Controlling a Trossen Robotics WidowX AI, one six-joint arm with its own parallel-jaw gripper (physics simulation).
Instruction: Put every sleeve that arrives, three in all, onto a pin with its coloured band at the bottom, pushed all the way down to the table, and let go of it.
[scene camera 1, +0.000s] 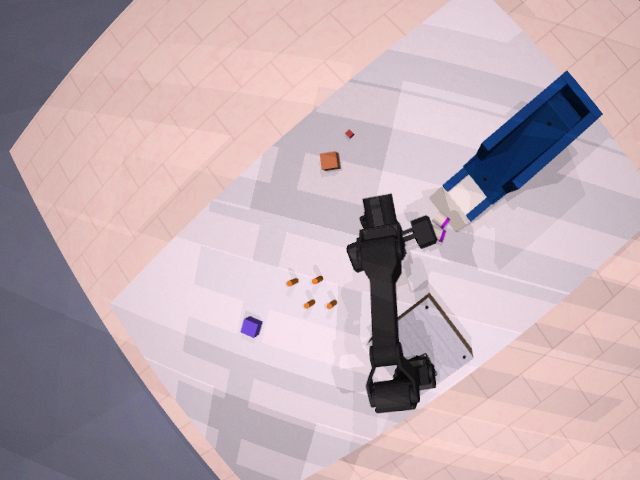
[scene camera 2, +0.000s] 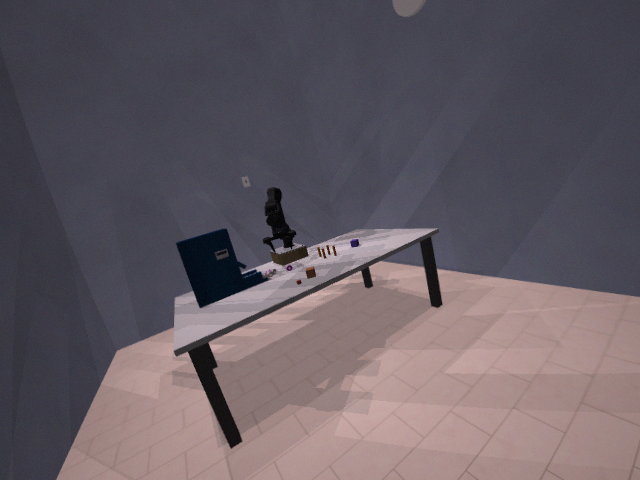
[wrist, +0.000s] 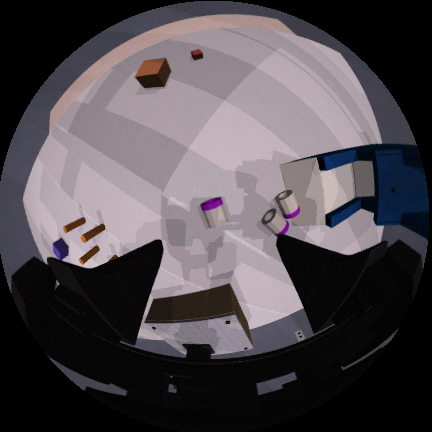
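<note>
Three grey sleeves with purple bands lie on their sides on the table. One sleeve (wrist: 215, 215) (scene camera 2: 289, 268) lies apart, its banded end pointing away from the gripper in the wrist view; the arm hides it in scene camera 1. The second sleeve (wrist: 287, 202) and the third sleeve (wrist: 273, 220) lie close together by the chute's mouth, plain open ends towards the upper left in the wrist view. Four orange pins, such as this bare pin (scene camera 1: 292, 282) (wrist: 93, 232) (scene camera 2: 334, 251), stand upright. My gripper (wrist: 220, 243) (scene camera 2: 282, 248) is open and empty, above the table near the box.
A blue chute (scene camera 1: 524, 113) (scene camera 2: 206, 268) (wrist: 387, 215) ends in a pale ramp by two sleeves. A wood-sided box (scene camera 1: 431, 335) (scene camera 2: 290, 256) (wrist: 195, 305) stands near the arm. An orange cube (scene camera 1: 329, 160) (wrist: 153, 73), a small red cube (scene camera 1: 349, 133) and a purple cube (scene camera 1: 251, 327) (wrist: 61, 248) also lie about.
</note>
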